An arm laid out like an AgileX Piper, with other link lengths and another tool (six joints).
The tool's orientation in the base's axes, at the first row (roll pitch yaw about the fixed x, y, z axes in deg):
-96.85 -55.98 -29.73
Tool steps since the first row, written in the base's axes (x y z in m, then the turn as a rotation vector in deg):
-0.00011 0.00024 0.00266 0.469 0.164 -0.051
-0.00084 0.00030 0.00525 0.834 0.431 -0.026
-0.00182 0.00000 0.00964 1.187 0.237 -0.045
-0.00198 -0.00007 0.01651 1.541 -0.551 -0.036
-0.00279 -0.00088 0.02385 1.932 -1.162 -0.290
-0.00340 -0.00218 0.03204 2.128 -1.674 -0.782
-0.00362 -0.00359 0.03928 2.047 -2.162 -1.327
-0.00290 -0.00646 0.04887 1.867 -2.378 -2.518
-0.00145 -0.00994 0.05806 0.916 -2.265 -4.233
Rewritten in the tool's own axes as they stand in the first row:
0.00208 -0.00167 -0.00005 0.140 0.252 0.408
0.00386 -0.00362 -0.00059 0.264 0.341 0.834
0.00711 -0.00655 -0.00170 0.474 0.682 0.882
0.01274 -0.01043 -0.00230 0.872 1.312 0.445
0.01866 -0.01463 -0.00392 1.021 2.022 0.192
0.02551 -0.01891 -0.00588 0.850 2.686 -0.079
0.03179 -0.02236 -0.00763 0.494 3.185 -0.486
0.04089 -0.02574 -0.01019 -0.520 3.839 -0.686
0.05018 -0.02812 -0.01280 -2.435 4.111 -1.030

